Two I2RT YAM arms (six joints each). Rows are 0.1 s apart.
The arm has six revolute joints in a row. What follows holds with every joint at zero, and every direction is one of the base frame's. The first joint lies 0.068 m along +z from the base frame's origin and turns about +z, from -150 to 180 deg. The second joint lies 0.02 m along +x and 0.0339 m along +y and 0.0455 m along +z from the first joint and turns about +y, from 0 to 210 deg. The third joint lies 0.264 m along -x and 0.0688 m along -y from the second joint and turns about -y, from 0 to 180 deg. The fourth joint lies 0.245 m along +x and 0.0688 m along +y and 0.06 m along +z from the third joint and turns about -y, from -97 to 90 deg. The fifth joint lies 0.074 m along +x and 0.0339 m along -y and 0.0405 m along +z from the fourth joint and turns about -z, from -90 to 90 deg. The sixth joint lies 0.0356 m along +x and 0.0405 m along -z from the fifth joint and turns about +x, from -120 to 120 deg. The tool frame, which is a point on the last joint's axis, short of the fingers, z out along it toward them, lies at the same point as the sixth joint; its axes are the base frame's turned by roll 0, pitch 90 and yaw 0 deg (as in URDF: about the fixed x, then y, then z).
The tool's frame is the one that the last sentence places.
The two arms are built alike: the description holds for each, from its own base.
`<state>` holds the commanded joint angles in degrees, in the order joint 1, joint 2, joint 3, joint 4, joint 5, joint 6, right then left.
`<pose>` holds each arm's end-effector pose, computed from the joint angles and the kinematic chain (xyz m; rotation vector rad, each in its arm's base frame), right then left.
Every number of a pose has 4 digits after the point. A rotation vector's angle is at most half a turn.
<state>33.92 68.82 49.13 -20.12 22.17 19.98 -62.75 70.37 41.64 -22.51 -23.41 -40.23</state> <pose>0.2213 0.1326 0.2651 -0.0665 2.2057 0.0826 0.1233 -0.2085 0.2138 0.2959 2.3783 -0.3496</pose>
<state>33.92 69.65 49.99 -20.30 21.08 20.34 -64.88 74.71 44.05 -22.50 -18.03 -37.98</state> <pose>0.2240 0.1352 0.2662 -0.0706 2.2142 0.1043 0.1188 -0.2275 0.2085 0.4483 2.4366 -0.3995</pose>
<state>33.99 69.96 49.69 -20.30 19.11 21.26 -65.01 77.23 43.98 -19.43 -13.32 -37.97</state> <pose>0.2237 0.1368 0.2629 -0.0755 2.2352 0.1433 0.1195 -0.2370 0.2004 0.4922 2.4717 -0.4824</pose>
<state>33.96 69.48 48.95 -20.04 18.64 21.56 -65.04 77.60 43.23 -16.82 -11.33 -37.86</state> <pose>0.2218 0.1357 0.2610 -0.0735 2.2381 0.1544 0.1193 -0.2397 0.1977 0.5061 2.4682 -0.5380</pose>
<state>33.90 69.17 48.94 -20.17 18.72 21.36 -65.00 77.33 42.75 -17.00 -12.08 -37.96</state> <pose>0.2212 0.1349 0.2620 -0.0747 2.2348 0.1522 0.1190 -0.2375 0.1962 0.4980 2.4679 -0.5201</pose>
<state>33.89 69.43 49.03 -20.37 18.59 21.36 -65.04 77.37 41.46 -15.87 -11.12 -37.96</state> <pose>0.2216 0.1352 0.2611 -0.0774 2.2412 0.1508 0.1173 -0.2358 0.1904 0.5091 2.4783 -0.5324</pose>
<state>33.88 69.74 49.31 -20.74 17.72 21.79 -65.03 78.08 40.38 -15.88 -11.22 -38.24</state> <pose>0.2222 0.1361 0.2608 -0.0786 2.2525 0.1666 0.1163 -0.2334 0.1818 0.5112 2.5027 -0.5029</pose>
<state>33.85 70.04 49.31 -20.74 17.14 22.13 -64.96 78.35 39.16 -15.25 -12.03 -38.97</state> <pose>0.2228 0.1368 0.2595 -0.0779 2.2607 0.1771 0.1158 -0.2304 0.1752 0.4909 2.5116 -0.4800</pose>
